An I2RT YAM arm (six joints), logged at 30 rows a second.
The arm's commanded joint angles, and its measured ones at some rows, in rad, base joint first. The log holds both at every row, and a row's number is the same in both.
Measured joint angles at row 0:
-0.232, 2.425, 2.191, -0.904, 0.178, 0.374
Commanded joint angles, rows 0 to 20:
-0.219, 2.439, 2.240, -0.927, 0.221, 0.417
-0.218, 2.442, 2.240, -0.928, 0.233, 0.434
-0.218, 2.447, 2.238, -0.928, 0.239, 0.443
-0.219, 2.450, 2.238, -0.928, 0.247, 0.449
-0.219, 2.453, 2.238, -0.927, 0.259, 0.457
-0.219, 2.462, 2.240, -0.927, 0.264, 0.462
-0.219, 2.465, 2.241, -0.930, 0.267, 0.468
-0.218, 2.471, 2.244, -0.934, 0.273, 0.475
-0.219, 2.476, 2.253, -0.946, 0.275, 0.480
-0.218, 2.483, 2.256, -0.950, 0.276, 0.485
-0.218, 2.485, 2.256, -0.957, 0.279, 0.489
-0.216, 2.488, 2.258, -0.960, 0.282, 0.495
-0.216, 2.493, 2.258, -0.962, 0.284, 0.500
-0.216, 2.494, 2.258, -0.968, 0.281, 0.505
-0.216, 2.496, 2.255, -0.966, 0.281, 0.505
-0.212, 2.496, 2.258, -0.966, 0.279, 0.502
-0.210, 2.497, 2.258, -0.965, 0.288, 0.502
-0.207, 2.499, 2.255, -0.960, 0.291, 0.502
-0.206, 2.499, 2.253, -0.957, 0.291, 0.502
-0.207, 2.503, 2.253, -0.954, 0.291, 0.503
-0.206, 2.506, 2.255, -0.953, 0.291, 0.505
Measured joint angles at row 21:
-0.215, 2.485, 2.221, -0.951, 0.260, 0.482
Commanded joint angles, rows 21 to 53:
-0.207, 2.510, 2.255, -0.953, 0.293, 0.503
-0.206, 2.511, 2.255, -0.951, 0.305, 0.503
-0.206, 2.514, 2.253, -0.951, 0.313, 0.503
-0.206, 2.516, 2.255, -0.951, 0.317, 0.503
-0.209, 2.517, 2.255, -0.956, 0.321, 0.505
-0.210, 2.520, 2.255, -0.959, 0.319, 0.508
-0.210, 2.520, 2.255, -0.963, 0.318, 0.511
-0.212, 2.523, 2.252, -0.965, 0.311, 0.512
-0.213, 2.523, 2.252, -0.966, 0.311, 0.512
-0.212, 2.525, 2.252, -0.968, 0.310, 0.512
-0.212, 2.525, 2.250, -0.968, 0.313, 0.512
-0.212, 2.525, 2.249, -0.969, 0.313, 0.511
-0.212, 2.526, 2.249, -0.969, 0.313, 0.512
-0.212, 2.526, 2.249, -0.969, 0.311, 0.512
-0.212, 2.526, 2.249, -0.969, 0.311, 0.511
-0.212, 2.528, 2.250, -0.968, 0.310, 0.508
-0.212, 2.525, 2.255, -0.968, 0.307, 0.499
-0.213, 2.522, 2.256, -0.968, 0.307, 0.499
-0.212, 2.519, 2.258, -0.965, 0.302, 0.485
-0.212, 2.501, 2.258, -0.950, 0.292, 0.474
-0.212, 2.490, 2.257, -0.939, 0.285, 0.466
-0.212, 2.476, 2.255, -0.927, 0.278, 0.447
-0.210, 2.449, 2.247, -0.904, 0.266, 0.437
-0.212, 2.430, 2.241, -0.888, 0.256, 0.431
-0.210, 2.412, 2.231, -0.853, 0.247, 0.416
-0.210, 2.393, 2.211, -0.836, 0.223, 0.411
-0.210, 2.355, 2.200, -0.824, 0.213, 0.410
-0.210, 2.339, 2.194, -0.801, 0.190, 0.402
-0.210, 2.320, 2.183, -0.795, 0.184, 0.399
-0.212, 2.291, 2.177, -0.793, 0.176, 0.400
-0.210, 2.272, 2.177, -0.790, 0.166, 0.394
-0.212, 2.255, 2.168, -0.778, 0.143, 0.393
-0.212, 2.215, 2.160, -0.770, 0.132, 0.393
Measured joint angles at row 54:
-0.217, 2.384, 2.161, -0.859, 0.219, 0.408
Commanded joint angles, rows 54 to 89:
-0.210, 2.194, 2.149, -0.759, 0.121, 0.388
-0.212, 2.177, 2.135, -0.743, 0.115, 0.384
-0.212, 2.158, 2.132, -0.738, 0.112, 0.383
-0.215, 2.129, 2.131, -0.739, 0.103, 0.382
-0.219, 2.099, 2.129, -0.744, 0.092, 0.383
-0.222, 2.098, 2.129, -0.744, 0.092, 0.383
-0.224, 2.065, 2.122, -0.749, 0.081, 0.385
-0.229, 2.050, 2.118, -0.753, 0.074, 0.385
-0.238, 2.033, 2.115, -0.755, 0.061, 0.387
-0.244, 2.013, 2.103, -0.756, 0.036, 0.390
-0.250, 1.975, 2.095, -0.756, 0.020, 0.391
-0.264, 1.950, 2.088, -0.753, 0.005, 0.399
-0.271, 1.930, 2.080, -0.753, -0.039, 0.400
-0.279, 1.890, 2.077, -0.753, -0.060, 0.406
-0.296, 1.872, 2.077, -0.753, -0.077, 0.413
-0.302, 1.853, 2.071, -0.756, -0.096, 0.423
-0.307, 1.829, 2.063, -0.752, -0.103, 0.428
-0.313, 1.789, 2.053, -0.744, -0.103, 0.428
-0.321, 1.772, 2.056, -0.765, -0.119, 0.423
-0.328, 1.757, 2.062, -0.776, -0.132, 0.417
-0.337, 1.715, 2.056, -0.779, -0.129, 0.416
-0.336, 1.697, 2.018, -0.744, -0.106, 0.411
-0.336, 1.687, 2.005, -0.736, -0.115, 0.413
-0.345, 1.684, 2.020, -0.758, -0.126, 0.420
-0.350, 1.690, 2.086, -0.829, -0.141, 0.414
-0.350, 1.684, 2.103, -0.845, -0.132, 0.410
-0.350, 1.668, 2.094, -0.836, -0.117, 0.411
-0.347, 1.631, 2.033, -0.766, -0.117, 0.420
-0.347, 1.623, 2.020, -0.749, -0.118, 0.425
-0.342, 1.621, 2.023, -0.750, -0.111, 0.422
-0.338, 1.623, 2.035, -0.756, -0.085, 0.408
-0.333, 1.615, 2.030, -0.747, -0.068, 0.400
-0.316, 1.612, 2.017, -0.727, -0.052, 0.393
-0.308, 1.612, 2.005, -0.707, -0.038, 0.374
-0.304, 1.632, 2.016, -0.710, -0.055, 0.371
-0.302, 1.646, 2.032, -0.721, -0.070, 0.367
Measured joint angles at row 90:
-0.332, 1.642, 2.022, -0.776, -0.046, 0.387
